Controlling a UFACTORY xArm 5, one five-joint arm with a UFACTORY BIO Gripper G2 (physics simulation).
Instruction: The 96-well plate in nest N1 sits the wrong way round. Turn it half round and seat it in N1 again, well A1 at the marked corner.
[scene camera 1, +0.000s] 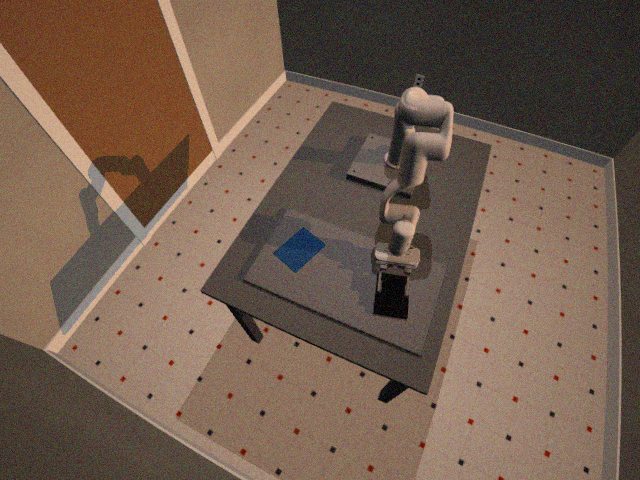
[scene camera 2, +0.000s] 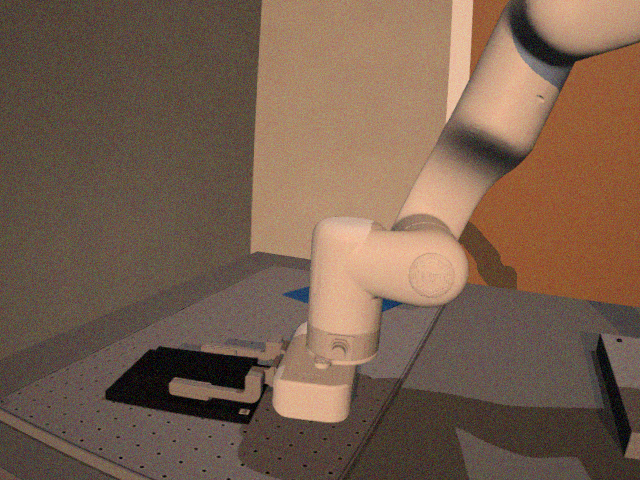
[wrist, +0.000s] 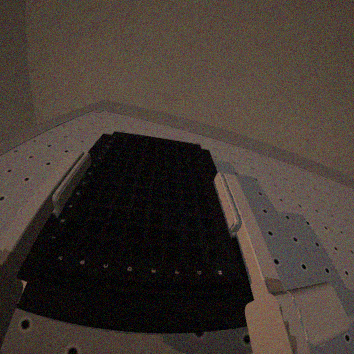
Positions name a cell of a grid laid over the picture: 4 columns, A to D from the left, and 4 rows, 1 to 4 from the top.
Scene:
my gripper: scene camera 1 C3; scene camera 2 B4; wrist B2
black 96-well plate: scene camera 1 C3; scene camera 2 A4; wrist B3

